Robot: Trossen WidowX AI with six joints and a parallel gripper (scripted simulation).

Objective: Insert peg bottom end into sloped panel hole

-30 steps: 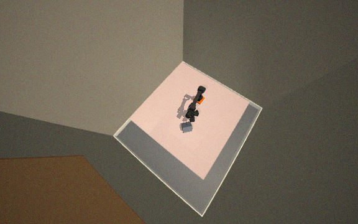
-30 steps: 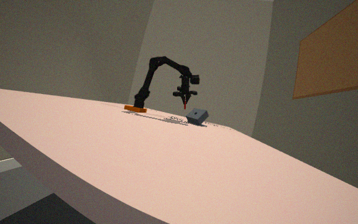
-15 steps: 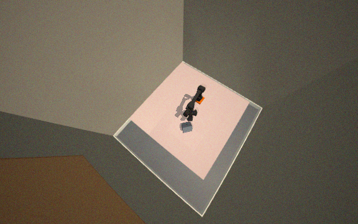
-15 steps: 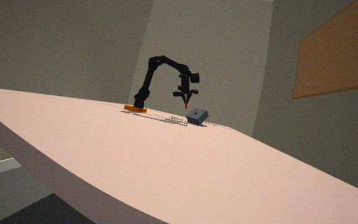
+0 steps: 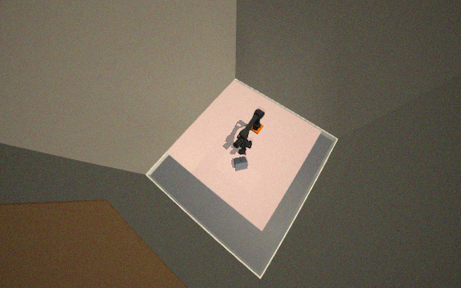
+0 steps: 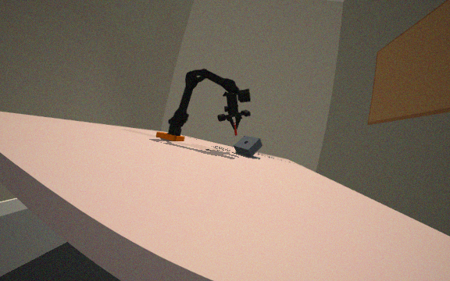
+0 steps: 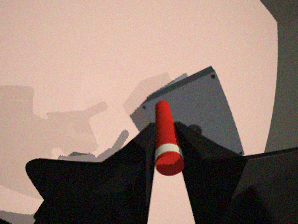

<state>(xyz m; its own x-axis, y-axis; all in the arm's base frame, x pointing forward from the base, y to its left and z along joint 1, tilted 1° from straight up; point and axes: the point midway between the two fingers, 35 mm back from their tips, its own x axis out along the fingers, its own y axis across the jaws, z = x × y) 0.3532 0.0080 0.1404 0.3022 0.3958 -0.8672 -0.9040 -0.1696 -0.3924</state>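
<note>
The grey sloped panel block is 100 mm ahead of my gripper tip and 80 mm below it. Round my gripper tip: round red peg 20 mm above, 10 mm to the right, 10 mm behind.
</note>
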